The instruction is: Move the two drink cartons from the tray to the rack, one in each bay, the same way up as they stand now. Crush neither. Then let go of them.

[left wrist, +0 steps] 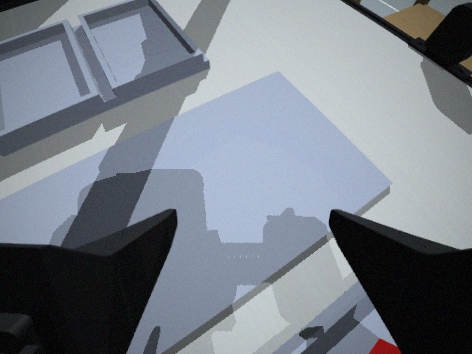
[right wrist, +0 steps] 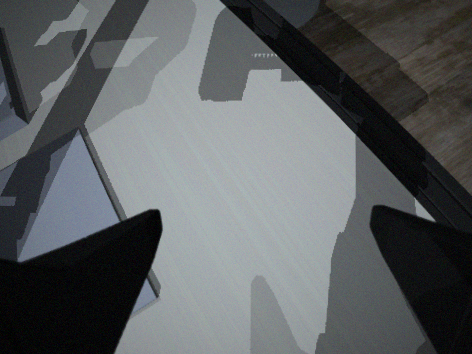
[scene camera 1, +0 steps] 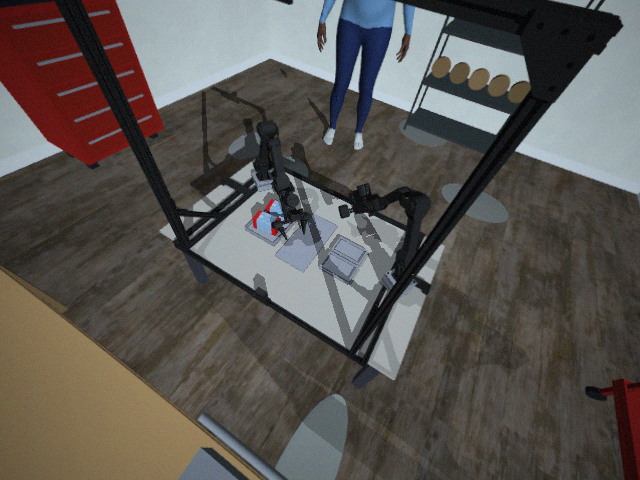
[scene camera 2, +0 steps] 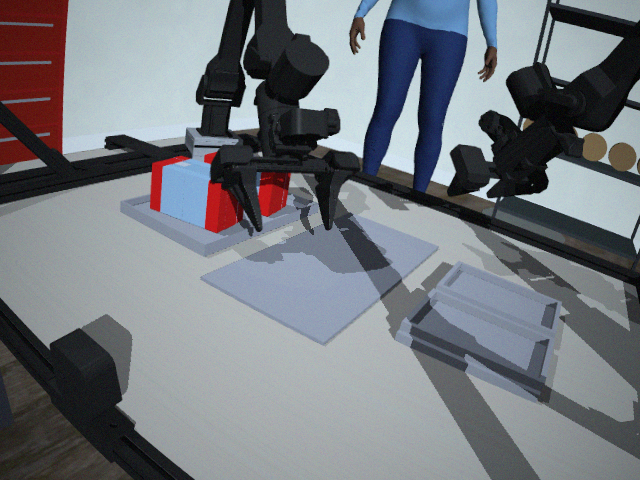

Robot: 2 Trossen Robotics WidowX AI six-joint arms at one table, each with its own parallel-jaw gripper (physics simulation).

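Where they show: left gripper, fingertip midpoint: (left wrist: pixel 253 216) (scene camera 1: pixel 295 237) (scene camera 2: pixel 295 230); right gripper, fingertip midpoint: (right wrist: pixel 265 218) (scene camera 1: pixel 348 208) (scene camera 2: pixel 468 195); left arm's base at its link origin: (scene camera 1: pixel 262 176) (scene camera 2: pixel 213 133).
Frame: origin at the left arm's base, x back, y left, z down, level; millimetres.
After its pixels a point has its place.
Two blue cartons with red ends stand side by side on the grey tray (scene camera 1: pixel 263 238) @(x -380, y -139, z 43 mm) (scene camera 2: pixel 165 229) @(x -373, y -147, z 46 mm): the near carton (scene camera 1: pixel 266 223) @(x -345, y -108, z -18 mm) (scene camera 2: pixel 185 191) @(x -340, y -117, z 7 mm) and the far carton (scene camera 2: pixel 274 193) @(x -322, y 19, z 15 mm), partly hidden behind the left gripper. A red corner (left wrist: pixel 382 348) @(x -380, y -76, z 42 mm) of a carton shows in the left wrist view. My left gripper (scene camera 1: pixel 294 234) @(x -452, y -1, z 16 mm) (scene camera 2: pixel 294 228) @(x -452, y -1, z 16 mm) (left wrist: pixel 253 216) @(x -452, y -1, z 16 mm) is open and empty, pointing down near the tray's right side. My right gripper (scene camera 2: pixel 471 193) @(x -408, y 318, z -22 mm) (right wrist: pixel 265 218) @(x -408, y 318, z -22 mm) is open and empty, raised behind the rack. The two-bay rack (scene camera 1: pixel 336 277) @(x -711, y 88, z 48 mm) (scene camera 2: pixel 465 362) @(x -695, y 79, z 46 mm) (left wrist: pixel 160 82) @(x -601, y 88, z 49 mm) has both bays empty.
A flat grey-blue plate (scene camera 1: pixel 299 253) (scene camera 2: pixel 310 304) (left wrist: pixel 280 140) (right wrist: pixel 75 185) lies between tray and rack. Black frame rails border the table. A black block (scene camera 2: pixel 85 366) @(x -682, y -248, z 2 mm) sits on the near rail. A person (scene camera 1: pixel 361 62) (scene camera 2: pixel 421 77) stands behind the table.
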